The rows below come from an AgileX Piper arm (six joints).
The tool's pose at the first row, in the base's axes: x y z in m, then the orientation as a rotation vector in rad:
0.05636 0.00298 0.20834 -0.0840 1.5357 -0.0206
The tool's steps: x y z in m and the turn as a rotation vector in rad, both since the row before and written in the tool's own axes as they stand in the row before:
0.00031 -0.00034 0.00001 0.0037 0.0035 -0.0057
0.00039 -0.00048 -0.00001 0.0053 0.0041 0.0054
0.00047 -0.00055 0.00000 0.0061 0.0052 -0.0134
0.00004 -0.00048 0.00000 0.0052 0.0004 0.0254
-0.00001 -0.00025 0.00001 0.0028 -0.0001 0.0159
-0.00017 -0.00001 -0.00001 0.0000 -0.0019 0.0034
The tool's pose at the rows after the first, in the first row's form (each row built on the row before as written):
0.05639 0.00262 0.20805 -0.0854 1.5389 -0.0281
0.05641 0.00211 0.20770 -0.0770 1.5431 -0.0281
0.05644 0.00153 0.20727 -0.0825 1.5477 -0.0437
0.05645 0.00105 0.20727 -0.0587 1.5487 -0.0276
0.05646 0.00080 0.20729 -0.0442 1.5489 -0.0172
0.05645 0.00080 0.20746 -0.0416 1.5471 -0.0145

